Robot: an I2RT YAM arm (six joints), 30 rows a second.
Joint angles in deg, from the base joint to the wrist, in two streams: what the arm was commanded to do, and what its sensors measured. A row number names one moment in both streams.
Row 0, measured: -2.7 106.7 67.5 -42.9 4.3 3.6
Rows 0 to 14, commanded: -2.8 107.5 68.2 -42.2 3.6 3.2; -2.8 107.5 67.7 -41.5 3.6 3.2; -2.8 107.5 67.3 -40.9 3.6 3.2; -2.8 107.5 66.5 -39.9 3.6 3.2; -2.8 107.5 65.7 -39.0 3.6 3.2; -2.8 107.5 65.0 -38.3 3.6 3.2; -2.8 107.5 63.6 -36.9 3.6 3.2; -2.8 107.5 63.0 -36.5 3.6 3.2; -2.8 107.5 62.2 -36.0 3.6 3.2; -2.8 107.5 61.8 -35.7 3.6 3.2; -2.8 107.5 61.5 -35.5 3.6 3.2; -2.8 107.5 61.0 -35.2 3.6 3.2; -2.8 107.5 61.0 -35.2 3.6 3.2; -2.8 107.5 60.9 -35.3 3.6 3.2; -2.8 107.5 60.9 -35.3 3.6 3.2
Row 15, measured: -2.8 106.4 62.5 -35.3 3.9 3.2
